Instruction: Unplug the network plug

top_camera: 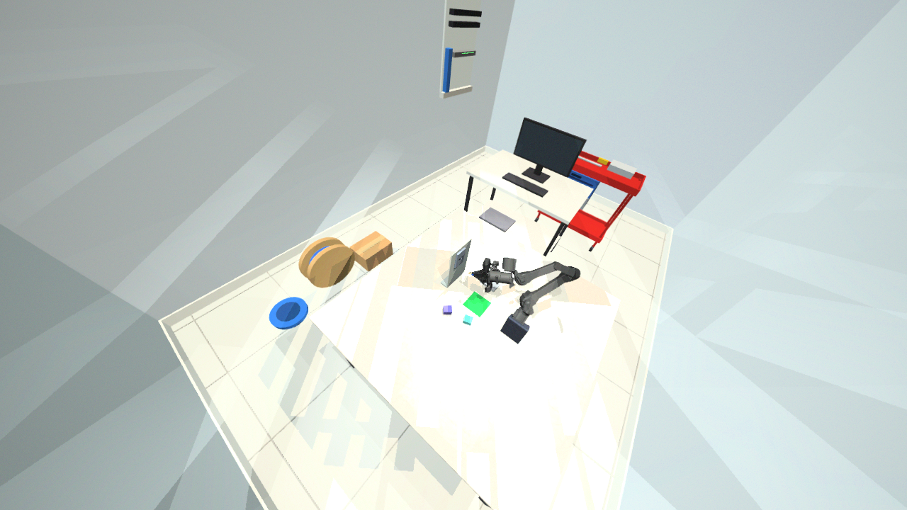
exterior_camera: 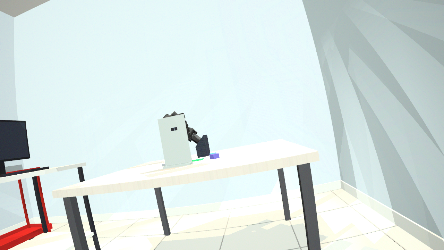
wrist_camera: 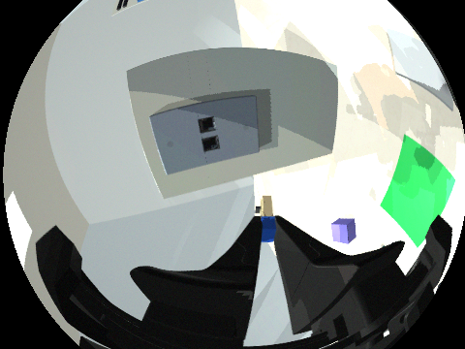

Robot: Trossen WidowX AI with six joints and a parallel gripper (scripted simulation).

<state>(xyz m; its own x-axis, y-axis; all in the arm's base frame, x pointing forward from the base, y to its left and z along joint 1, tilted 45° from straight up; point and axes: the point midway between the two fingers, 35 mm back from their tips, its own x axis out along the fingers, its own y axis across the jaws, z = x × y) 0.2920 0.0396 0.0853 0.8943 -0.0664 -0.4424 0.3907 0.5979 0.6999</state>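
The green marked square is 20 cm below my gripper tip, 8 cm behind it and 1 cm to the left of it. Round my gripper tip: blue network plug (1 cm ahead); then upright panel (12 cm ahead, 7 cm below, 4 cm to the right).
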